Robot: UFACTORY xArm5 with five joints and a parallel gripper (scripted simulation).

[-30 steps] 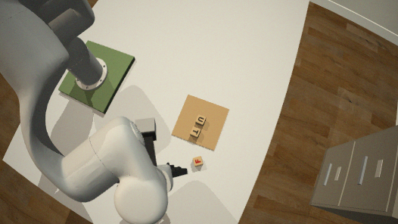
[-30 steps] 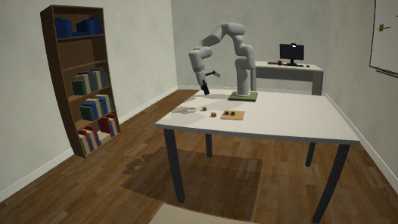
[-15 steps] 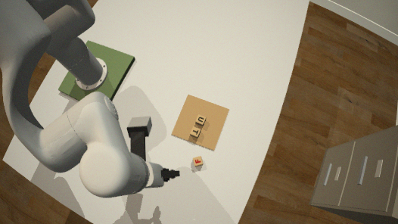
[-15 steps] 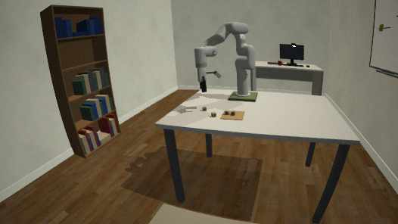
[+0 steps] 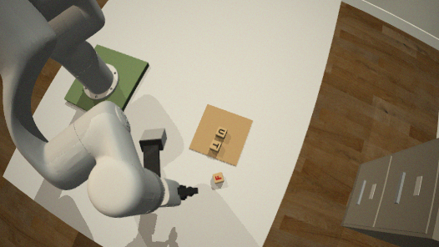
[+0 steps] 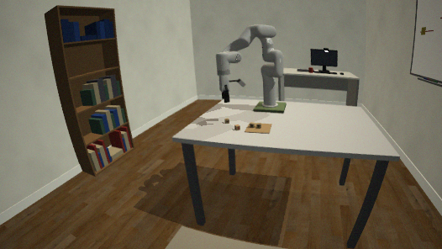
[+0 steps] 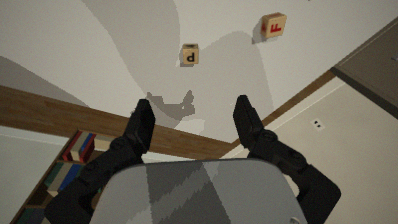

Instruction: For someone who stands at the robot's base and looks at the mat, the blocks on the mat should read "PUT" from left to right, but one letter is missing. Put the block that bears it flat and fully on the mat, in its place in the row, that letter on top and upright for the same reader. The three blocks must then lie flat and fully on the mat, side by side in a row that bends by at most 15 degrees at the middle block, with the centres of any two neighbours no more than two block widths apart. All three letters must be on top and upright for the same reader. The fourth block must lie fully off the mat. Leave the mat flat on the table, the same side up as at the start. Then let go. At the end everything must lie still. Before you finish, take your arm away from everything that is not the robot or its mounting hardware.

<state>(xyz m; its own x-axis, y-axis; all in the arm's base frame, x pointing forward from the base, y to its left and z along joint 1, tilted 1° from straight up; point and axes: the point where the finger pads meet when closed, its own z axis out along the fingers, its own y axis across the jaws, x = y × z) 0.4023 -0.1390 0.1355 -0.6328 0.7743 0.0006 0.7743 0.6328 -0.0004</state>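
My hand is 140 mm above the wooden block. The rest, counted from my hand: mat (220 mm to the left, 150 mm below, 10 mm ahead); F block (140 mm below, 110 mm to the left, 70 mm ahead).
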